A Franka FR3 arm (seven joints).
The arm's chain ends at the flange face. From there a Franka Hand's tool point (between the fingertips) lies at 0.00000 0.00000 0.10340 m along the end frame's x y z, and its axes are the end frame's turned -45 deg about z.
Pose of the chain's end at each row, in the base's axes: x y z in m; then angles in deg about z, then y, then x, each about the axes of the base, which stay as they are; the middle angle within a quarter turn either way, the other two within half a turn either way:
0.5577 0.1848 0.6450 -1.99 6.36 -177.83
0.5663 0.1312 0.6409 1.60 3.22 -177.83
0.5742 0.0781 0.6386 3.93 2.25 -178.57
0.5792 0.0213 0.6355 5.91 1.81 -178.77
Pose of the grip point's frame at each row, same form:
0.5692 0.1887 0.5423 -46.99 6.36 -177.83
0.5721 0.1351 0.5377 -43.40 3.22 -177.83
0.5783 0.0807 0.5353 -41.07 2.25 -178.57
0.5825 0.0235 0.5322 -39.09 1.81 -178.77

